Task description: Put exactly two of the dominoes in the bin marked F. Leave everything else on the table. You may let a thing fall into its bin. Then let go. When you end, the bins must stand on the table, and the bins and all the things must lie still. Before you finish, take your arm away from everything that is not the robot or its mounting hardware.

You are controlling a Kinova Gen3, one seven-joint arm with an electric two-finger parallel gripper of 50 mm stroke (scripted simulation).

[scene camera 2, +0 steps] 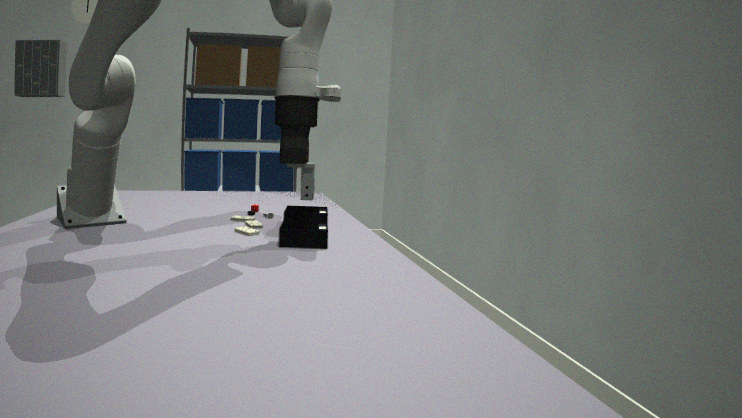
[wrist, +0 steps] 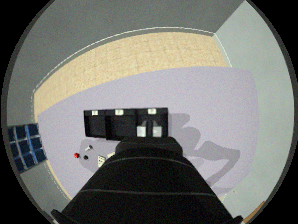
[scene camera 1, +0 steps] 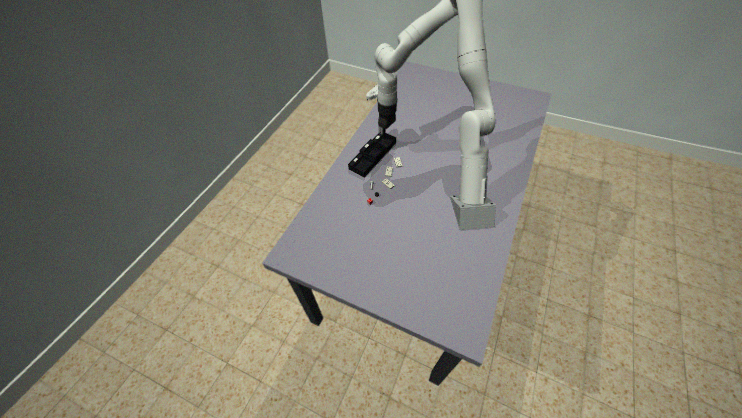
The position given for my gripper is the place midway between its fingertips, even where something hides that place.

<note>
I see my gripper [scene camera 2: 307, 199].
My gripper also shows in the wrist view [wrist: 149, 125].
</note>
